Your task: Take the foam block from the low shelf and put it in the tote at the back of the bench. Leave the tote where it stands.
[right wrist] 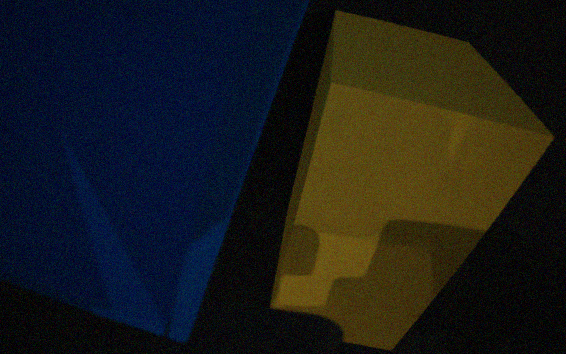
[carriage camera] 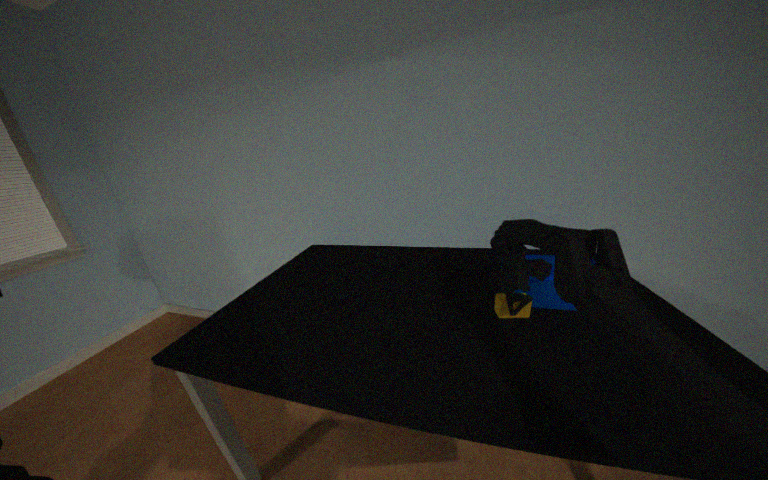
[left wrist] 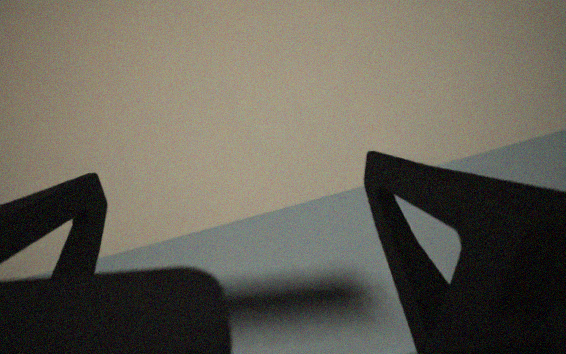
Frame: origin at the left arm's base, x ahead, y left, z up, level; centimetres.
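Seen in the pictures: left gripper, fingertip midpoint: (left wrist: 235, 177); right gripper, fingertip midpoint: (right wrist: 320, 191) (carriage camera: 505, 306).
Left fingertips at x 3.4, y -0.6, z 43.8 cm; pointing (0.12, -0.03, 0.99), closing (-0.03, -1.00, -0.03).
Pixels of each thing's top centre, then the offset from my left fingertips to it. "spot": a spot on its surface instead. Level surfaces: height alone.
- yellow foam block, middle of its top: (right wrist: 372, 260) (carriage camera: 513, 297) dx +48.2, dy -69.7, dz -44.9 cm
- black bench top, its level: dz -50.9 cm
- blue tote, middle of its top: (carriage camera: 556, 267) dx +57.2, dy -89.0, dz -40.9 cm
- grey slanted leg, surface spot: (carriage camera: 218, 418) spot: dx +40.9, dy +30.7, dz -81.8 cm
- brown wood floor, its level: dz -127.1 cm
The yellow foam block (carriage camera: 502, 306) (right wrist: 390, 164) lies on the black bench top (carriage camera: 348, 330), just left of the blue tote (carriage camera: 547, 294) (right wrist: 142, 133), with a narrow dark gap between them. My right gripper (carriage camera: 518, 300) is open and empty. It hangs low over the block, and its fingers cast shadows on the block's top in the right wrist view. The right arm (carriage camera: 554, 242) arches over the tote and hides part of it. My left gripper (left wrist: 235, 177) is open and empty, pointing up at a beige ceiling and a pale blue wall.
The bench stands on a grey slanted leg (carriage camera: 218, 418) over a brown wood floor (carriage camera: 115, 413). A pale blue wall rises behind it. The light is very dim.
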